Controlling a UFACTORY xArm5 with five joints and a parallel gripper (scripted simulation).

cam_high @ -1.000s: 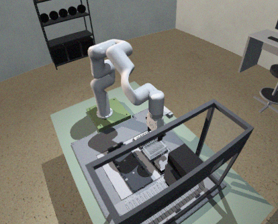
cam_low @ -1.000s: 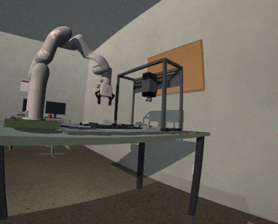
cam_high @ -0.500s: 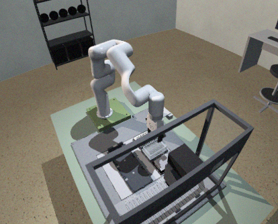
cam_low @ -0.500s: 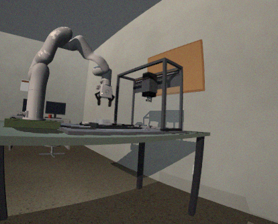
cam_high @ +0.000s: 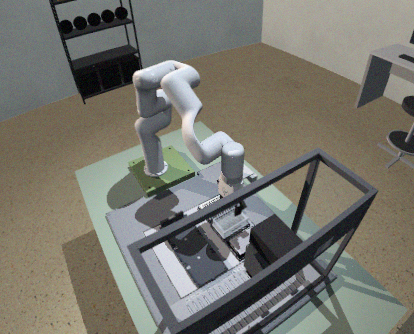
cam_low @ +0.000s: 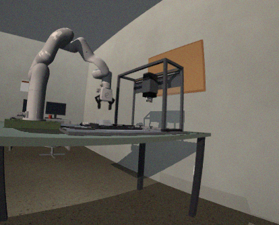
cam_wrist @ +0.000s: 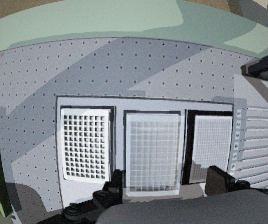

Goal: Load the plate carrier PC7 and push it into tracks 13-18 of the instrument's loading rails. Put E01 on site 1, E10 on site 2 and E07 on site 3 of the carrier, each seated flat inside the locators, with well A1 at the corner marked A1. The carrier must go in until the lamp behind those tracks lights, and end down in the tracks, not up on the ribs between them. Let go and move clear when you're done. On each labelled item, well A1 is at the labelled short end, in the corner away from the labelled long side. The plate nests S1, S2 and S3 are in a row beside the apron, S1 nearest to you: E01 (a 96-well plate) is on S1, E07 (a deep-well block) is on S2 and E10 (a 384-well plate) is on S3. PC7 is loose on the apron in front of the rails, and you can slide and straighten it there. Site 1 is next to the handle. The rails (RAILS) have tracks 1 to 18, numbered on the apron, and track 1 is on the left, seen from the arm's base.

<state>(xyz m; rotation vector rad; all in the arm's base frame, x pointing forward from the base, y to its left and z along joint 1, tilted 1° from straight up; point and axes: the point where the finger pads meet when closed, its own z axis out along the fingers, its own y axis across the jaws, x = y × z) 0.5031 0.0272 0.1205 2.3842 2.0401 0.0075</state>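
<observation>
My hand is 120 mm above the pale block. From my hand the other things lie so: deep-well block E07: 110 mm ahead, 20 mm to the right, 120 mm below; 96-well plate E01: 110 mm behind, 20 mm to the left, 120 mm below; nest S2: 130 mm below.
</observation>
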